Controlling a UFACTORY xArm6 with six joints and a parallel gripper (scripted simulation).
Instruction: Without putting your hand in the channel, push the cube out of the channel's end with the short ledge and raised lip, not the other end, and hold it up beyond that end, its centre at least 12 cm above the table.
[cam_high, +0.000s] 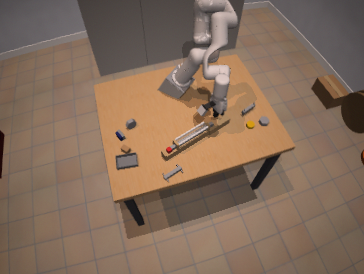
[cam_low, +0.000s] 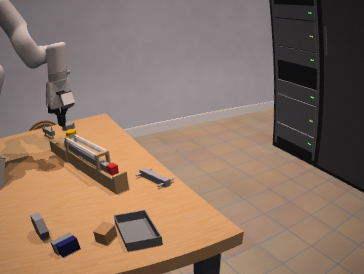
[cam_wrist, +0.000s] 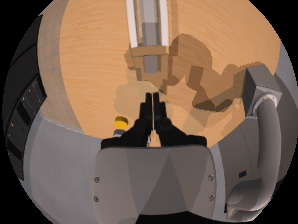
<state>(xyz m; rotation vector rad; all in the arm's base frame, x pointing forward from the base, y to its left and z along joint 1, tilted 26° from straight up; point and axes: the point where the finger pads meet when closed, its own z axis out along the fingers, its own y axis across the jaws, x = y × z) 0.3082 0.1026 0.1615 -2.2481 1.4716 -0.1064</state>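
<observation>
The red cube is 29 cm to the right of my hand, 15 cm ahead of it and 8 cm below it. From my hand the other things lie so: grey tray (54 cm to the right, 16 cm ahead, 13 cm below); then brown block (54 cm to the right, 12 cm below, 8 cm ahead); then yellow disc (23 cm to the left, 13 cm below, 2 cm ahead).
</observation>
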